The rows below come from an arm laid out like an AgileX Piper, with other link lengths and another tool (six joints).
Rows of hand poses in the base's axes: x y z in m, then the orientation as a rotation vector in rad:
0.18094, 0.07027, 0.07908, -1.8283, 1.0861, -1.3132
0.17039, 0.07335, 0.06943, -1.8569, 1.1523, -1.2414
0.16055, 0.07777, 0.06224, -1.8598, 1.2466, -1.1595
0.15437, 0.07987, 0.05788, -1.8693, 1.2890, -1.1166
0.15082, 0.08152, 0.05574, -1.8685, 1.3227, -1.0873
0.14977, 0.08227, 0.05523, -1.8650, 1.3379, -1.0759
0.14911, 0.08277, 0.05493, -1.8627, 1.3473, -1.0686
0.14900, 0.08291, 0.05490, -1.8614, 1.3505, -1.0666
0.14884, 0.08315, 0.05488, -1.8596, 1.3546, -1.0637
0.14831, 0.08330, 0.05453, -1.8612, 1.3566, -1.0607
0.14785, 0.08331, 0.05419, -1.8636, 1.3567, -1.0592
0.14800, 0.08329, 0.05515, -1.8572, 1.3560, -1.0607
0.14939, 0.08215, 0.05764, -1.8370, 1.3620, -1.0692
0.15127, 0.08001, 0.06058, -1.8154, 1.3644, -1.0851
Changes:
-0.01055, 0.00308, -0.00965, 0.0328, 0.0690, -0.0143
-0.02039, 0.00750, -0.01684, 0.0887, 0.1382, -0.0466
-0.02657, 0.00960, -0.02120, 0.1105, 0.1771, -0.0592
-0.03012, 0.01125, -0.02334, 0.1302, 0.2015, -0.0717
-0.03117, 0.01200, -0.02385, 0.1401, 0.2100, -0.0783
-0.03183, 0.01250, -0.02415, 0.1463, 0.2153, -0.0823
-0.03194, 0.01264, -0.02418, 0.1485, 0.2166, -0.0838
-0.03210, 0.01288, -0.02420, 0.1516, 0.2184, -0.0857
-0.03263, 0.01303, -0.02455, 0.1524, 0.2213, -0.0860
-0.03309, 0.01304, -0.02489, 0.1516, 0.2234, -0.0854
-0.03294, 0.01302, -0.02393, 0.1550, 0.2187, -0.0856
-0.03155, 0.01188, -0.02144, 0.1643, 0.2058, -0.0941
-0.02967, 0.00974, -0.01850, 0.1699, 0.1877, -0.1030

